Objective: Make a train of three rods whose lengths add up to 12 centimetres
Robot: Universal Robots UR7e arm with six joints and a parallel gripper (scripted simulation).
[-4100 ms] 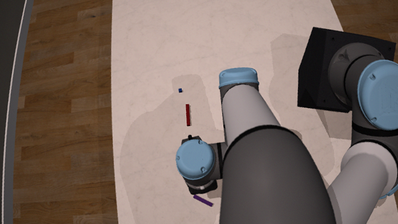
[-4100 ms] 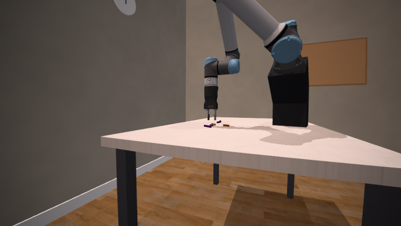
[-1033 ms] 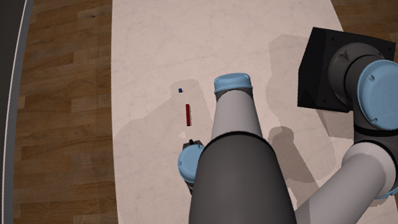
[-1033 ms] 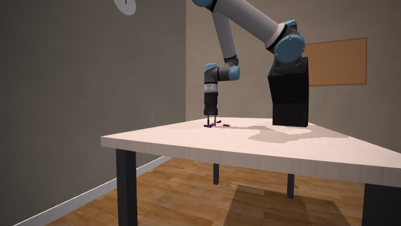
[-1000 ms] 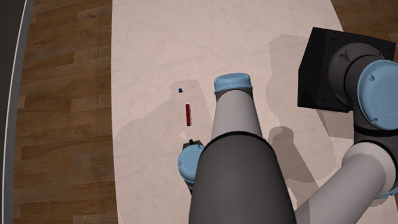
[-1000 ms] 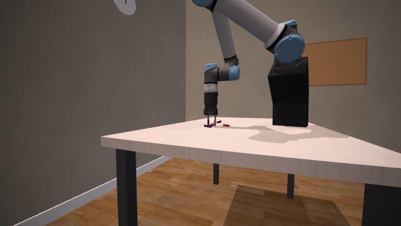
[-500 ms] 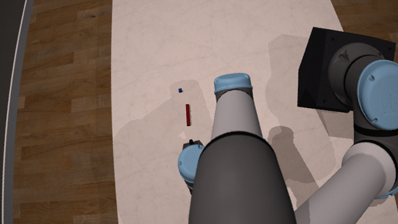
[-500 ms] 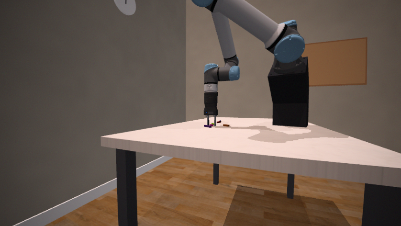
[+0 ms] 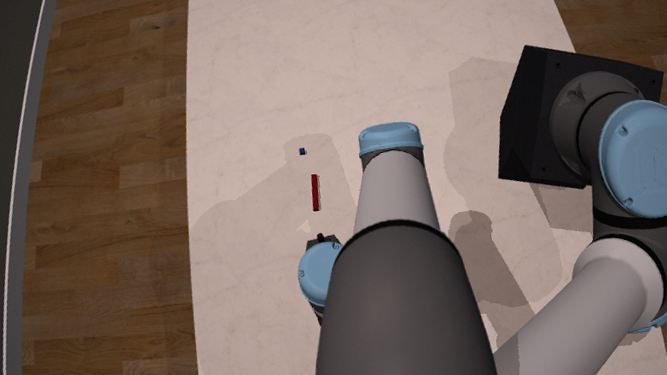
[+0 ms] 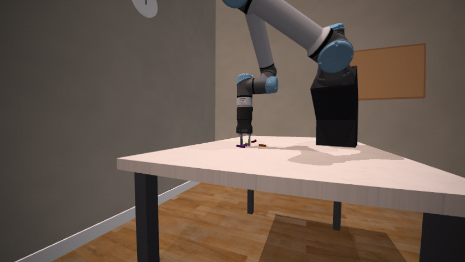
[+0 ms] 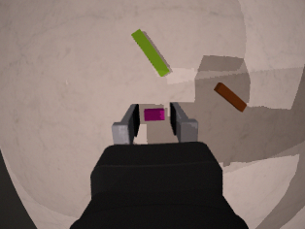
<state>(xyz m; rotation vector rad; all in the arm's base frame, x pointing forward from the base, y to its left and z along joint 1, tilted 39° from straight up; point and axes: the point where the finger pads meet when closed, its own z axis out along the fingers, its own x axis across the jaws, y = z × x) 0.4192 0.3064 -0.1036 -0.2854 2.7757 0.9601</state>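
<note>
My hand is 10 mm above the magenta rod. Also, from my hand: orange rod: 80 mm behind, 30 mm to the right, 10 mm below; then purple rod: 60 mm to the left, 10 mm below; then lime rod: 60 mm to the right, 20 mm ahead, 10 mm below.
</note>
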